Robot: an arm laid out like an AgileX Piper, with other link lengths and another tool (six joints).
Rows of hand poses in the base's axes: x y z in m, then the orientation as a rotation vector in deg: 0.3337, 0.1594, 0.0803, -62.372, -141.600, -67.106; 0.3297, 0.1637, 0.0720, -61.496, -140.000, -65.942; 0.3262, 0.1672, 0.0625, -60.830, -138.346, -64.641; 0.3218, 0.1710, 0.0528, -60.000, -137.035, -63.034; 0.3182, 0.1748, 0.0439, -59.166, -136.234, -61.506; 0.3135, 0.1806, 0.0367, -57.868, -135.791, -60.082; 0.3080, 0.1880, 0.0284, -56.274, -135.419, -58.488; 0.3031, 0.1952, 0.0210, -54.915, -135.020, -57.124
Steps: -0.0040, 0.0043, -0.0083, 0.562, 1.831, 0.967; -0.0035, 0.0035, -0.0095, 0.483, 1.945, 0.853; -0.0044, 0.0038, -0.0097, 0.184, 1.864, 1.026; -0.0036, 0.0038, -0.0089, -0.071, 1.439, 0.993; -0.0047, 0.0058, -0.0072, -0.118, 1.112, 1.291; -0.0055, 0.0074, -0.0083, -0.179, 1.138, 1.550; -0.0049, 0.0072, -0.0074, -0.125, 1.023, 1.331
